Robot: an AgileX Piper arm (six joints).
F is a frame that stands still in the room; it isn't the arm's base.
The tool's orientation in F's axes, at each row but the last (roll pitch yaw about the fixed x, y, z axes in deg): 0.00, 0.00, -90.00; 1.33, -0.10, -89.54; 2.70, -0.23, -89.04; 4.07, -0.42, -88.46; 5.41, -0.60, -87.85
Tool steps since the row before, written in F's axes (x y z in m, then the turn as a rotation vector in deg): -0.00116, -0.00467, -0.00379, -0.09, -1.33, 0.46; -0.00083, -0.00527, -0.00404, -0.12, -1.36, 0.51; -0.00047, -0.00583, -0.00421, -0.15, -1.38, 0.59; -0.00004, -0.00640, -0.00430, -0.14, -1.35, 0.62; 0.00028, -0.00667, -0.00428, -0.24, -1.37, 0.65
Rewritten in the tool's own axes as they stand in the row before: 0.00467, -0.00116, -0.00379, 1.33, -0.09, 0.46; 0.00526, -0.00097, -0.00403, 1.36, -0.12, 0.51; 0.00580, -0.00077, -0.00420, 1.38, -0.15, 0.59; 0.00636, -0.00052, -0.00432, 1.35, -0.13, 0.62; 0.00663, -0.00038, -0.00433, 1.37, -0.23, 0.66
